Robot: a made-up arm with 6 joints.
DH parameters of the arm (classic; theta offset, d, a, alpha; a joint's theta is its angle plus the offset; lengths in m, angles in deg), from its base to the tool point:
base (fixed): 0 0.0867 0 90
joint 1: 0 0.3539 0.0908 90
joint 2: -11.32 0 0.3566 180
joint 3: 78.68 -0.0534 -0.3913 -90
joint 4: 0 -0.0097 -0.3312 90
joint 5: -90 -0.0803 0.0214 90
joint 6: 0 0.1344 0.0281 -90
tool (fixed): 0 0.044 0 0
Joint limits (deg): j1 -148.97..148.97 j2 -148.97..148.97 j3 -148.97..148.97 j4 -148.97..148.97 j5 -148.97..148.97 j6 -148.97..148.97
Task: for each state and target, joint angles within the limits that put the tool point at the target. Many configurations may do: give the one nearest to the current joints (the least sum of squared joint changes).
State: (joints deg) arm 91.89 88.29 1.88 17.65 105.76 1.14
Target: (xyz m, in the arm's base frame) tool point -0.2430 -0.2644 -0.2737
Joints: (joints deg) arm 62.36 111.79 -33.57 31.60 105.56 3.50
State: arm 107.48 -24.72 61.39 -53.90 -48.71 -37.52
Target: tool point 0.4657 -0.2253 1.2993
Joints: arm 78.84 -5.66 86.52 -12.41 -34.70 -42.18
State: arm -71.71 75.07 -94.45 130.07 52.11 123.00
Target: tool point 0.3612 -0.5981 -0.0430
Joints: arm -66.78 55.58 -79.19 144.56 32.62 124.50
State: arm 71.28 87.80 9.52 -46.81 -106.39 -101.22
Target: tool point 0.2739 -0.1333 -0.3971
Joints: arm 79.58 126.27 -8.26 -33.51 -96.29 -97.80
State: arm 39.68 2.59 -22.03 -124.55 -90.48 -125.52
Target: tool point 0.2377 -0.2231 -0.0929
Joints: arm -5.31 -23.17 -25.49 -138.97 -117.52 -125.43
